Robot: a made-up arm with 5 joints.
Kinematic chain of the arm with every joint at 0, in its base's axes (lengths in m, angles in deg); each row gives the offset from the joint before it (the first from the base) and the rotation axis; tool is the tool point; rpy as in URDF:
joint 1: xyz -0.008 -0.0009 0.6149 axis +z
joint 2: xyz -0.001 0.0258 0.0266 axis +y
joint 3: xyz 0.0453 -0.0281 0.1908 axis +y
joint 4: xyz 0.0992 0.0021 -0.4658 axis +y
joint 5: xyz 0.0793 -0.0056 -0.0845 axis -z
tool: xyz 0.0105 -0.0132 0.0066 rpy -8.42 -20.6 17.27
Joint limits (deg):
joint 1: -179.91..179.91
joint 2: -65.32..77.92
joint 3: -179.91..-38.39
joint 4: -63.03..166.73
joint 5: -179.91..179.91
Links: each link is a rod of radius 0.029 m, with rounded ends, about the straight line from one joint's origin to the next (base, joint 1, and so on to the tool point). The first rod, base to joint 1, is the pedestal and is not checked.
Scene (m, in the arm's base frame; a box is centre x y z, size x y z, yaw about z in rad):
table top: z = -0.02
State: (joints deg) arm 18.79 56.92 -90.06 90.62 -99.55
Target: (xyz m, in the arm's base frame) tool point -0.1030 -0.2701 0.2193
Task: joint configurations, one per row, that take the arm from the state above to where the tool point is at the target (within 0.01 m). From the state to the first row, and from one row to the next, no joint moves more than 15 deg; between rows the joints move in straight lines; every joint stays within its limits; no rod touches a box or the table.
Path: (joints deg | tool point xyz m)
1: 4.41 56.13 -87.03 92.91 -99.12 | 0.4708 0.0427 0.2449
2: -9.97 55.34 -84.01 95.20 -98.69 | 0.4431 -0.0735 0.2374
3: -24.35 54.54 -80.98 97.50 -98.26 | 0.3889 -0.1734 0.2312
4: -38.73 53.75 -77.95 99.79 -97.83 | 0.3145 -0.2513 0.2261
5: -53.11 52.96 -74.93 102.08 -97.40 | 0.2274 -0.3040 0.2223
6: -67.49 52.17 -71.90 104.37 -96.96 | 0.1352 -0.3302 0.2198
7: -81.87 51.38 -68.87 106.67 -96.53 | 0.0454 -0.3310 0.2184
8: -96.25 50.59 -65.84 108.96 -96.10 | -0.0357 -0.3095 0.2182
9: -110.63 49.79 -62.82 111.25 -95.67 | -0.1030 -0.2701 0.2193

